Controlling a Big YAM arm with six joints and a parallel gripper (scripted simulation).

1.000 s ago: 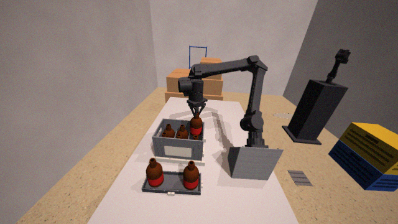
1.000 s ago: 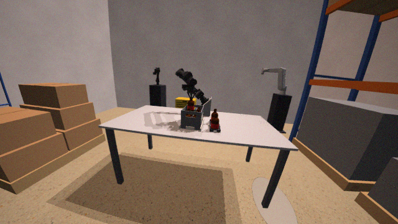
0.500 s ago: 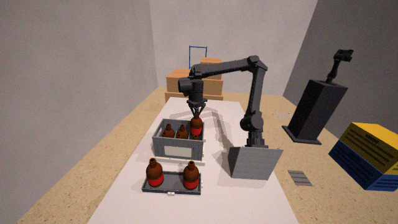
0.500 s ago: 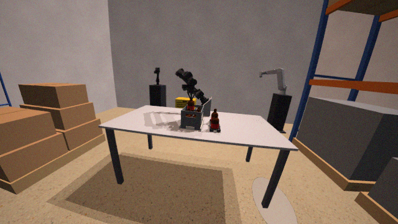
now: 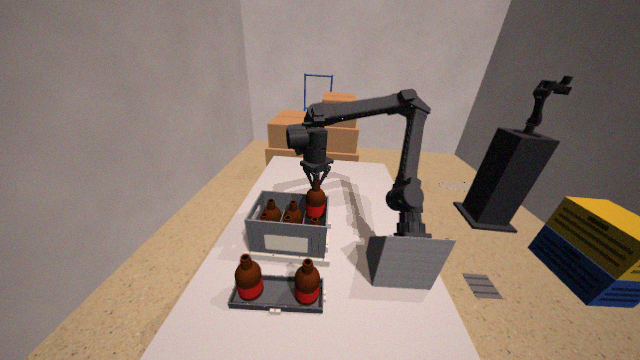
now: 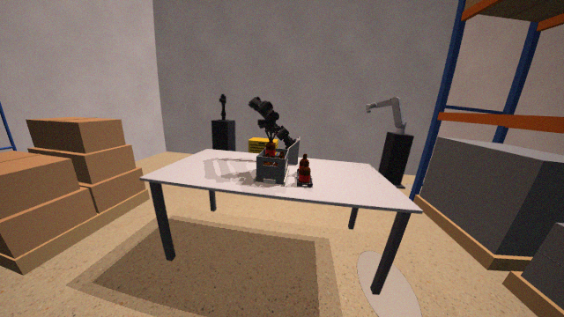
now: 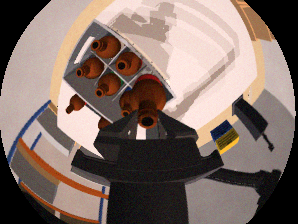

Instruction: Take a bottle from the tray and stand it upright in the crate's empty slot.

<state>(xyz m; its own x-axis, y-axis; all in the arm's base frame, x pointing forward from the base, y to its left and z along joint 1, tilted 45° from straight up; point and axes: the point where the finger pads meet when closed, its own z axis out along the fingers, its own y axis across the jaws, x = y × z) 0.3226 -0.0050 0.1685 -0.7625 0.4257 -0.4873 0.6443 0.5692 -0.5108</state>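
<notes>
Right now the brown bottle is 60 mm below my hand. Round my hand: grey crate (170 mm below, 80 mm ahead, 50 mm to the left); then dark tray (270 mm to the left, 240 mm below, 70 mm ahead).
</notes>
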